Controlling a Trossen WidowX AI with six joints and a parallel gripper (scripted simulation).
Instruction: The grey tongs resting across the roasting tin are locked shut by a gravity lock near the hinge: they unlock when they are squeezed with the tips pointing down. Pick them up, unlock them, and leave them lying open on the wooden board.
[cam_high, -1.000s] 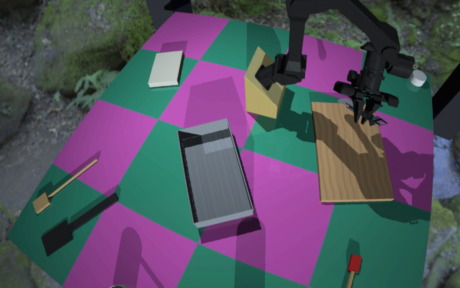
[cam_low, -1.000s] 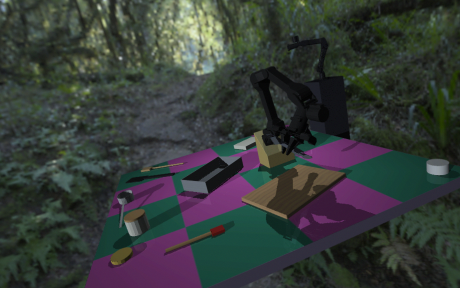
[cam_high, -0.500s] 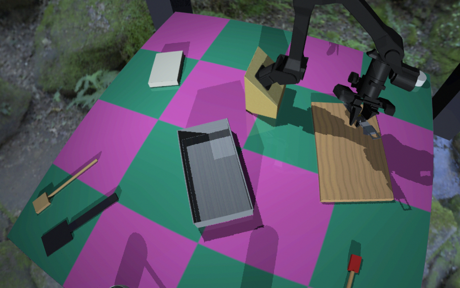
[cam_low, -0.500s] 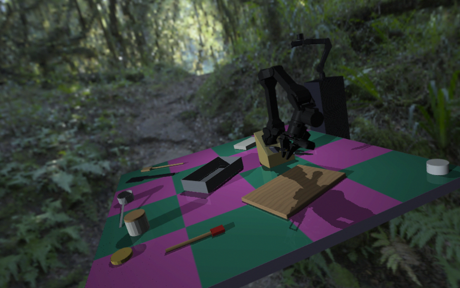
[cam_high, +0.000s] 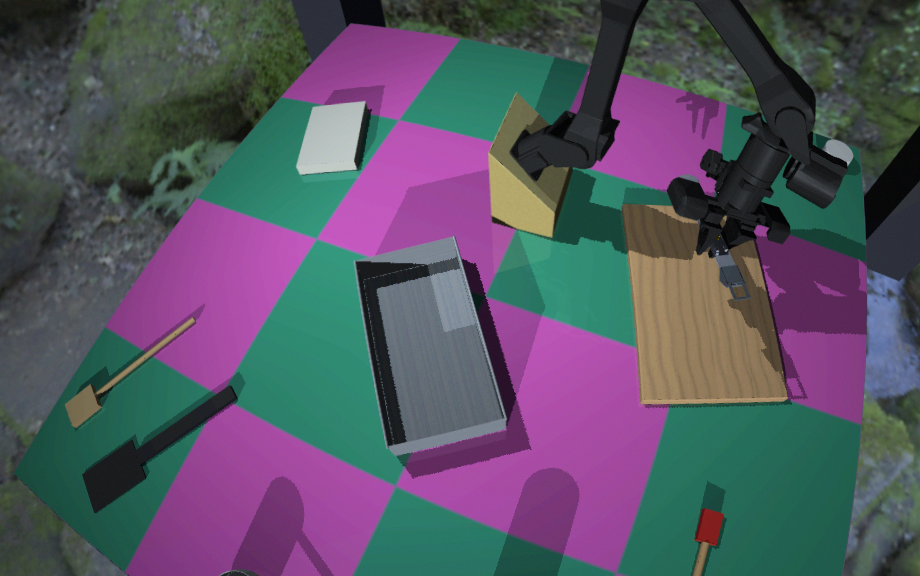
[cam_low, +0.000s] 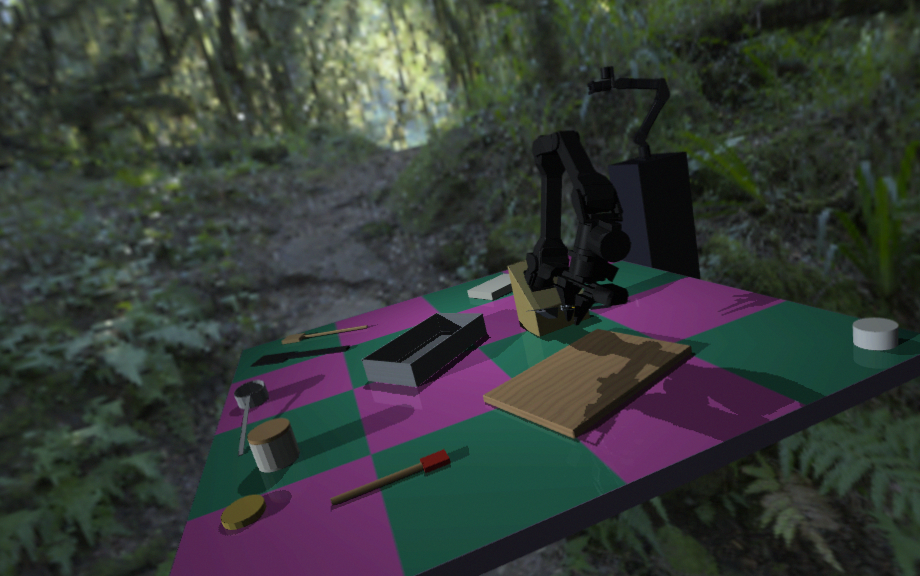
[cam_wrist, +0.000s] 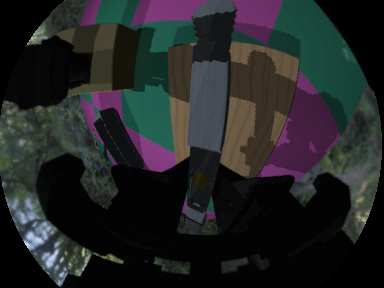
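The wooden board is 100 mm below my gripper tip and 30 mm to the left of it. Round my gripper tip: white cylinder: 450 mm behind, 260 mm to the left, 90 mm below; then roasting tin: 340 mm to the right, 250 mm ahead, 80 mm below; then red-headed tool: 400 mm ahead, 140 mm to the left, 100 mm below.
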